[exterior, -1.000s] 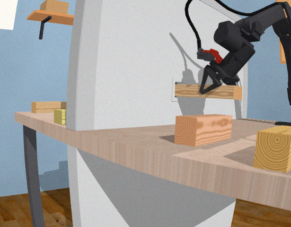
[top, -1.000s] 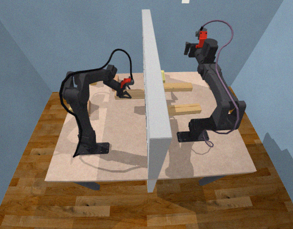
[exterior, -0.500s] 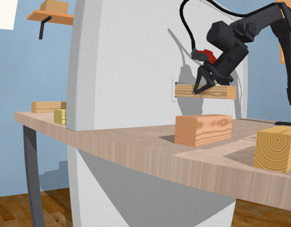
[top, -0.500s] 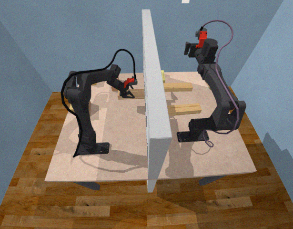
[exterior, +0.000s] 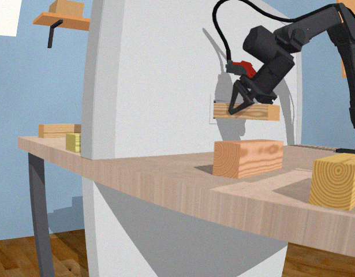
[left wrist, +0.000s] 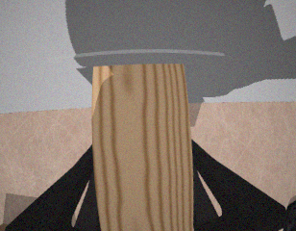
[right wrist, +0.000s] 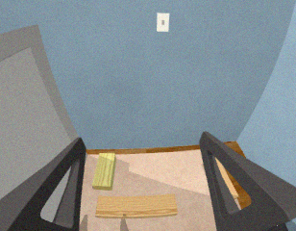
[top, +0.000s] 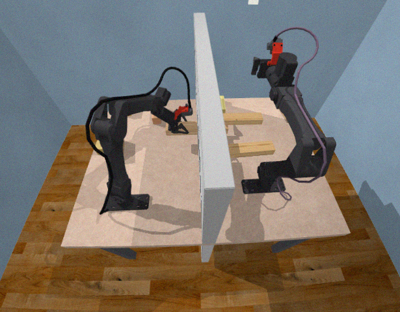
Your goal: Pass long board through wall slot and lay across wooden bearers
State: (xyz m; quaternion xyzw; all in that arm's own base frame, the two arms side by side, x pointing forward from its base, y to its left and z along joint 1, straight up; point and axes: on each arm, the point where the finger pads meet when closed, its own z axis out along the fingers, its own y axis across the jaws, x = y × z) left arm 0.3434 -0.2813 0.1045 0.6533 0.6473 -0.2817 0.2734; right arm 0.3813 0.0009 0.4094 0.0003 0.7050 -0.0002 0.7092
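The long board is 5 cm to the right of my left hand. From my left hand the other things lie so: orange block (23 cm ahead, 17 cm to the left, 8 cm below); yellow block (35 cm to the left, 32 cm ahead, 8 cm below); yellow-green offcut (26 cm ahead, 23 cm to the right, 9 cm below).
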